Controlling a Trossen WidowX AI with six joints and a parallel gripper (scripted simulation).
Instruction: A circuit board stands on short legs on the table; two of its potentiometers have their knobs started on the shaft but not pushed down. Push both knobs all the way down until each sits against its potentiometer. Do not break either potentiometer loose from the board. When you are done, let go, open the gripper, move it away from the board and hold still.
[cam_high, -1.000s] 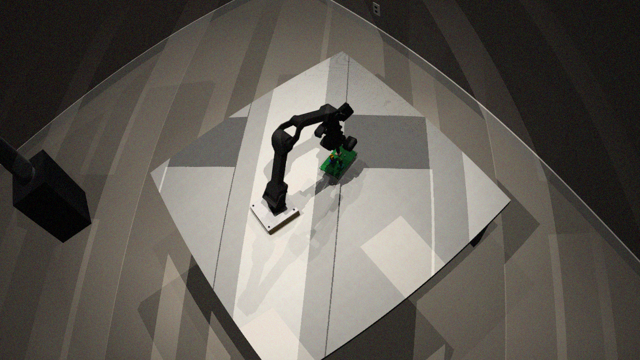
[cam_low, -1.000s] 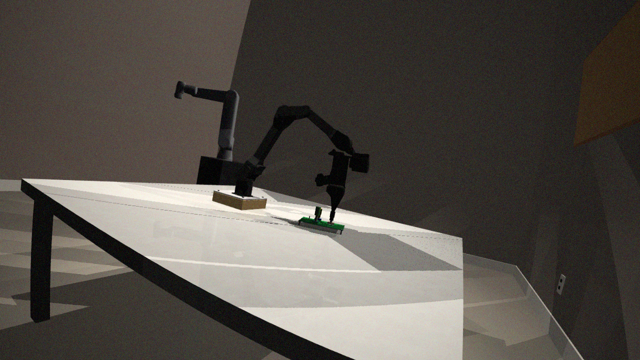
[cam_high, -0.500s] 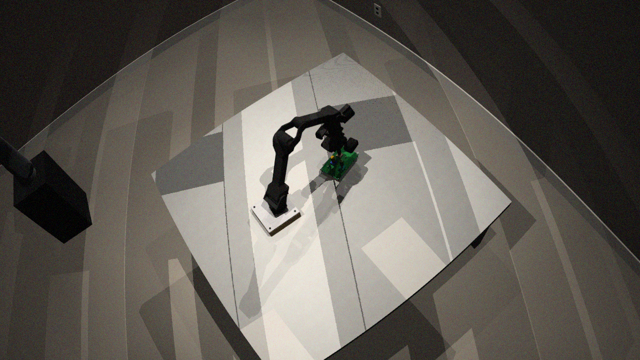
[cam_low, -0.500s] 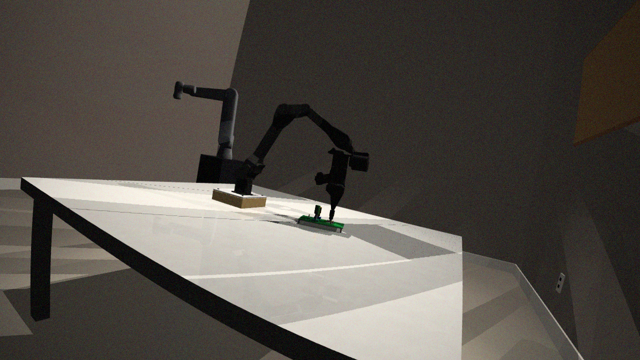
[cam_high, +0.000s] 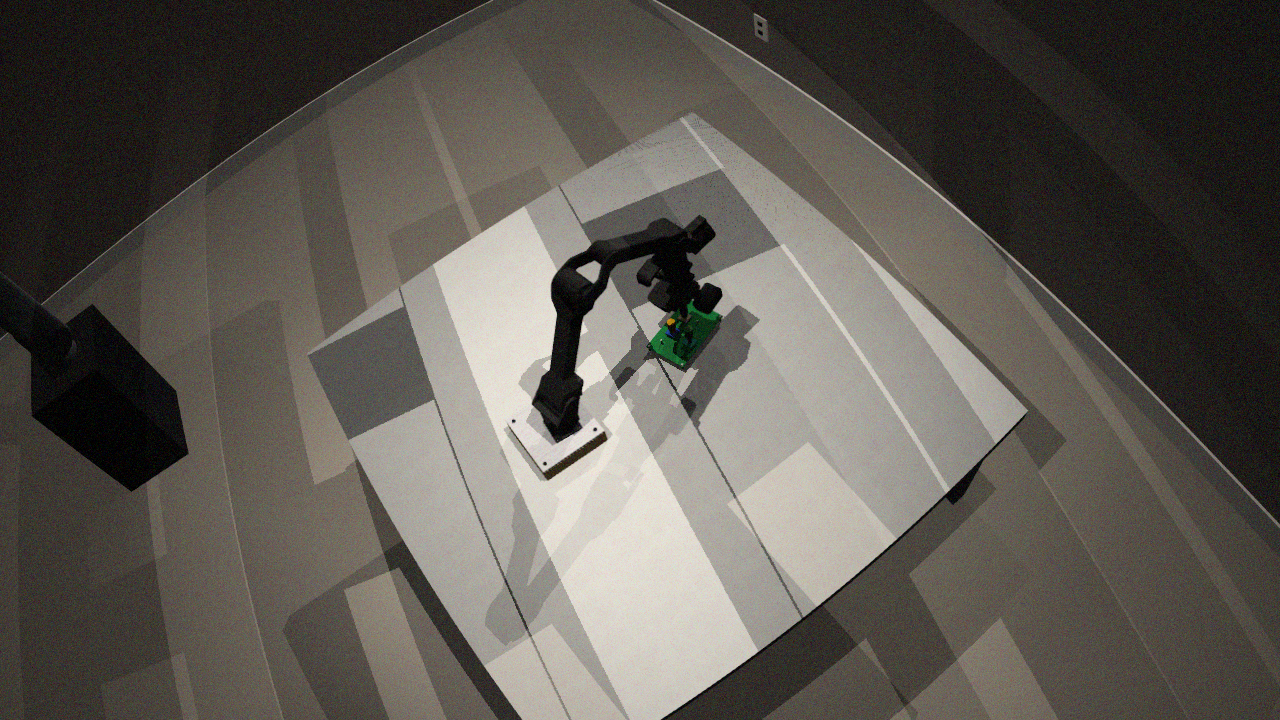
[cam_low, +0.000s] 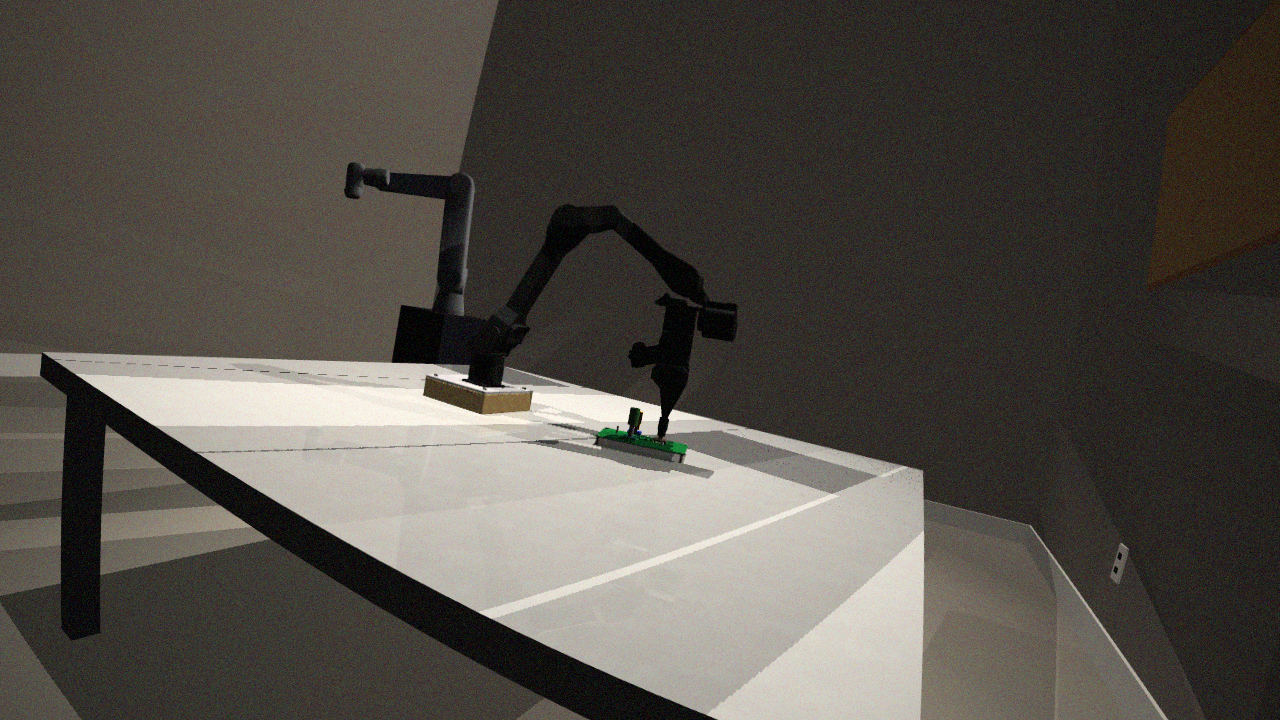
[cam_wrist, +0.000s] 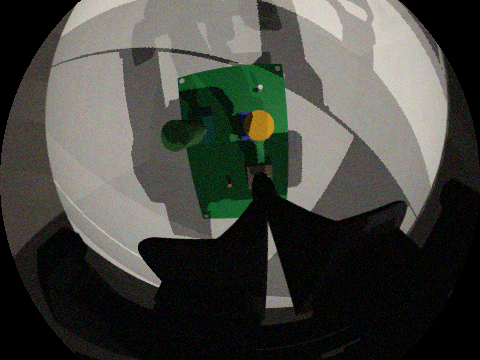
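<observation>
The black knob is 2 cm below my gripper tip. Round my gripper tip: orange knob: 4 cm behind, 2 cm to the right, 2 cm below.
</observation>
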